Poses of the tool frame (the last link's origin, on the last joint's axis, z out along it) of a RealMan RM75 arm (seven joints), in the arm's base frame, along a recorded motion.
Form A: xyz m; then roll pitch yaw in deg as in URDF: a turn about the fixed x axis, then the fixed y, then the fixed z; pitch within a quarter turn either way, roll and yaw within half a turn.
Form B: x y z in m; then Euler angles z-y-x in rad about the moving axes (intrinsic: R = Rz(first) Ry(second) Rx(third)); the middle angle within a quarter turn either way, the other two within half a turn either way. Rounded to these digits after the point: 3 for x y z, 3 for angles.
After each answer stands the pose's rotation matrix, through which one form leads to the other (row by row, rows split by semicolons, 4 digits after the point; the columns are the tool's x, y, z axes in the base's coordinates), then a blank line. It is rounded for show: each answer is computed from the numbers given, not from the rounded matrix.
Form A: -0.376 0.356 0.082 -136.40 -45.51 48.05
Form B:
-0.376 0.356 0.082 0.839 -0.794 -2.381
0.4685 0.8675 -0.1675; 0.5212 -0.1182 0.8452; 0.7134 -0.4833 -0.5075

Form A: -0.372 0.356 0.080 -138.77 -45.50 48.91
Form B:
-0.372 0.356 0.080 0.854 -0.794 -2.422
0.4607 0.8758 -0.1442; 0.5283 -0.1400 0.8375; 0.7133 -0.4620 -0.5271

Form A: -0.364 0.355 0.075 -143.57 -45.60 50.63
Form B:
-0.364 0.355 0.075 0.884 -0.796 -2.506
0.4438 0.8911 -0.0944; 0.5409 -0.1824 0.8211; 0.7145 -0.4155 -0.5629

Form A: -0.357 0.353 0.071 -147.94 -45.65 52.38
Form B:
-0.357 0.353 0.071 0.914 -0.797 -2.582
0.4267 0.9030 -0.0505; 0.5537 -0.2167 0.8040; 0.7151 -0.3711 -0.5924

